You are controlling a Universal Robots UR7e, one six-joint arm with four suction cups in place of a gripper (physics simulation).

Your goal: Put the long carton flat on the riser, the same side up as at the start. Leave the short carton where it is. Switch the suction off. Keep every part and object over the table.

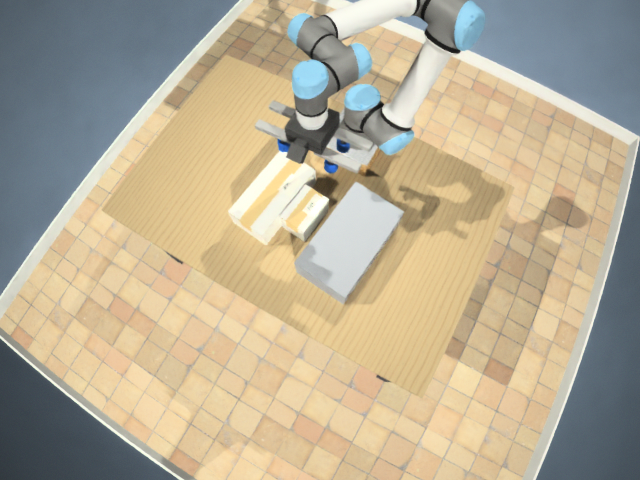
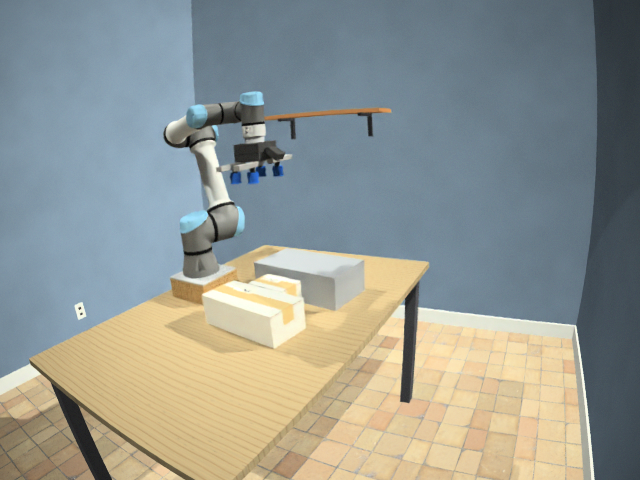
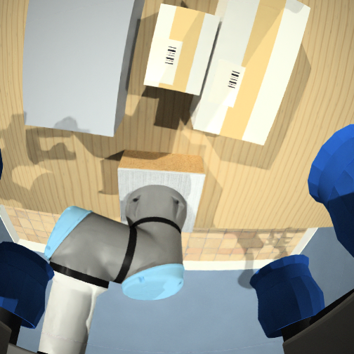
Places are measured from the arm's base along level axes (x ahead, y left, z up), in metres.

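Pixels of known places: end effector, tool point: [image 2: 257, 179]; arm's base, origin of the base link: [image 1: 358, 133] [image 2: 201, 271].
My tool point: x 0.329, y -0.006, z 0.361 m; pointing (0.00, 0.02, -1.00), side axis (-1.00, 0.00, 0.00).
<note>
For each thing: its middle in the pictures, then the offset to it from my tool point. Level surfaces: height alone.
- long carton, body centre: [image 2: 251, 311] [image 1: 273, 196] dx +0.037, dy -0.153, dz -0.395 m
- short carton, body centre: [image 2: 275, 296] [image 1: 305, 213] dx +0.043, dy -0.021, dz -0.395 m
- riser, body centre: [image 1: 349, 242] [image 2: 308, 276] dx +0.069, dy +0.168, dz -0.388 m
- wooden table, its level: dz -0.448 m
The long carton [image 1: 258, 204] [image 2: 248, 310] [image 3: 255, 65], white with a tan tape strip, lies flat on the table, its barcode label on top. The short carton [image 1: 306, 211] [image 2: 281, 284] [image 3: 182, 50], also white and taped with a barcode on top, lies close beside it, between it and the riser; whether they touch is unclear. The riser [image 1: 351, 240] [image 2: 310, 271] [image 3: 75, 65] is a grey block with nothing on it. My gripper [image 1: 311, 147] [image 2: 256, 174] is open, with nothing on its blue cups. It hangs high above the table and cartons.
The robot's base stands on a block [image 2: 188, 289] [image 3: 162, 161] at the table's edge, near the ends of the cartons. The wooden table [image 1: 170, 170] [image 2: 170, 382] carries the cartons and riser. An orange shelf [image 2: 330, 112] is on the back wall.
</note>
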